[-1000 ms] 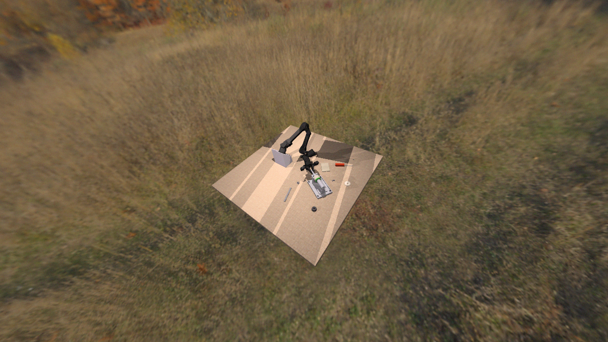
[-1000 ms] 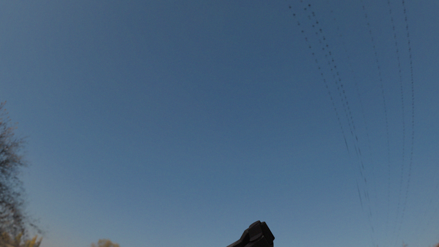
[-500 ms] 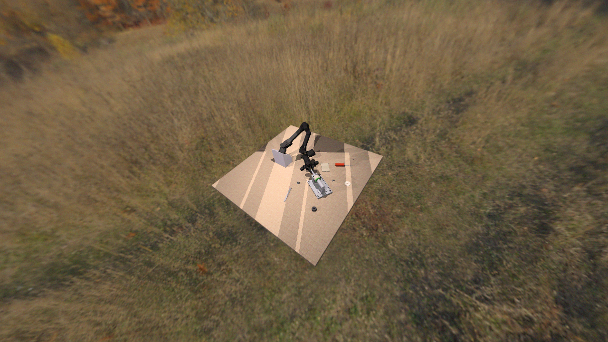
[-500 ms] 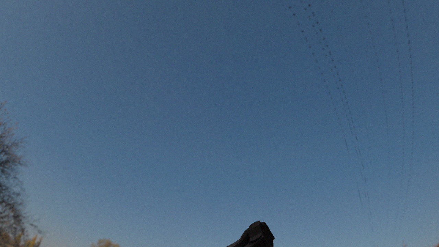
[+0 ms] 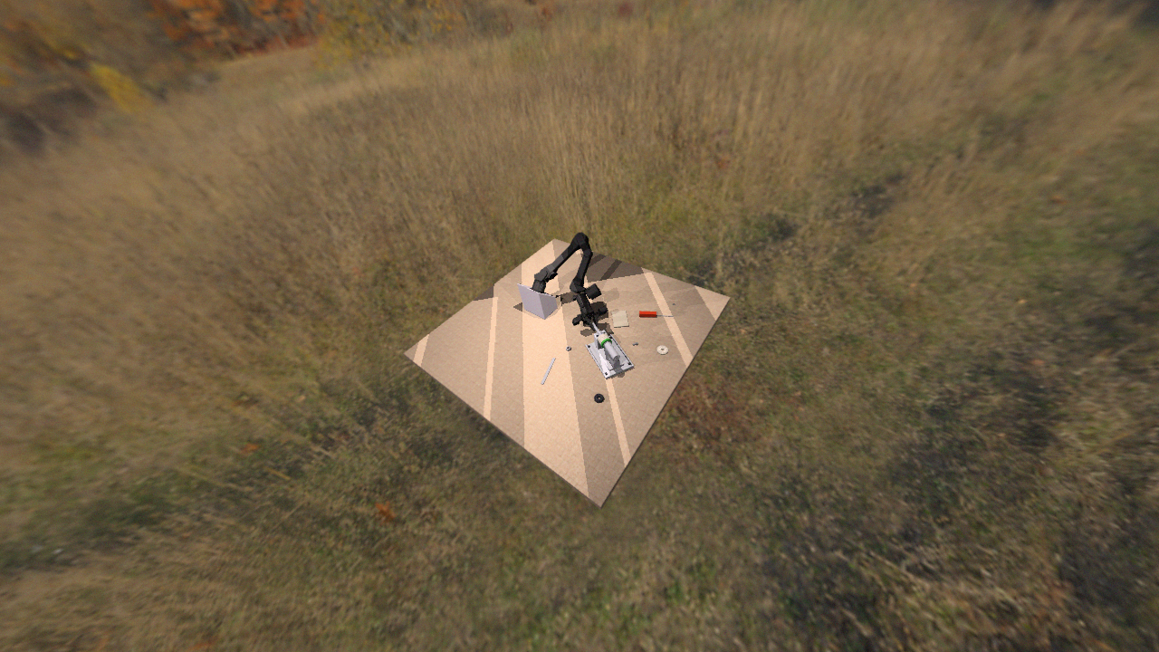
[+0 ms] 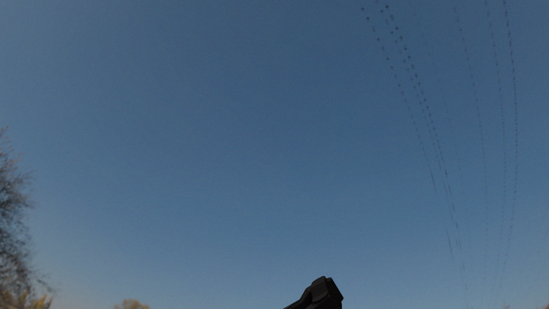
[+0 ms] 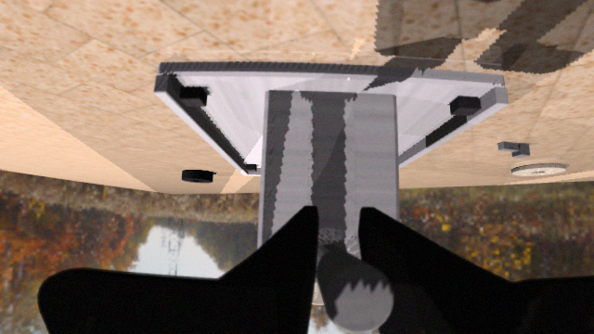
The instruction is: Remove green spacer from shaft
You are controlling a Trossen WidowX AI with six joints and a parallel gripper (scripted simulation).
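Now: the shaft 40 mm ahead of my gripper tip, 20 mm to the right of it and 20 mm above it. Also, from my gripper tip: black ring (210 mm ahead, 290 mm to the right, 60 mm below); green spacer (100 mm ahead, 50 mm to the right, 20 mm above).
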